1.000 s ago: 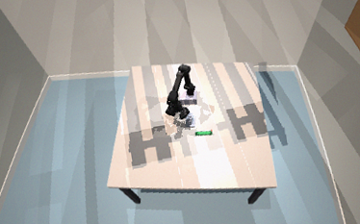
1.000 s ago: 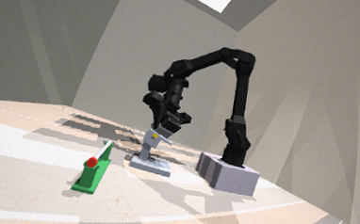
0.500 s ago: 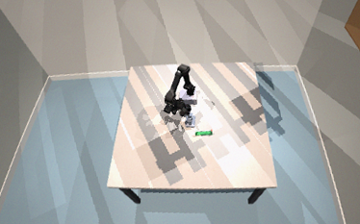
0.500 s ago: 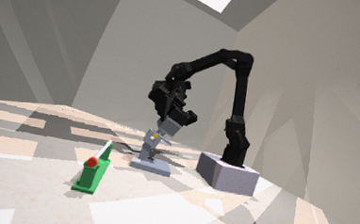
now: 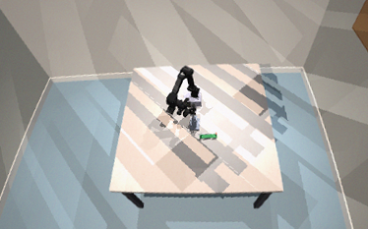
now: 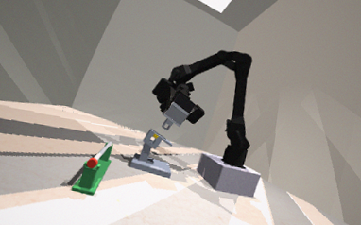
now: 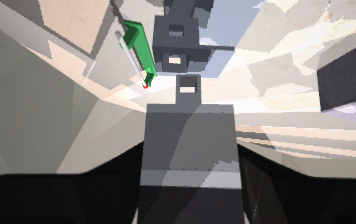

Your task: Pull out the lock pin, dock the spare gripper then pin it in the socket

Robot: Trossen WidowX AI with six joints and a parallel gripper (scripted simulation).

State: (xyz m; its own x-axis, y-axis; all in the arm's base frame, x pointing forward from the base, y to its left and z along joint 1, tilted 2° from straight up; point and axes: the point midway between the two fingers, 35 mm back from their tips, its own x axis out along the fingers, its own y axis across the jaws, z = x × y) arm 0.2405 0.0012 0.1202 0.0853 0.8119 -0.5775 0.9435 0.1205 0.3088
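Now: gripper tip 15 cm above the green rack, 13 cm short of it and 11 cm to the right of it. Also, from my gripper tip: spare gripper 1 cm to the right; mount 12 cm below, 3 cm ahead, 1 cm to the right.
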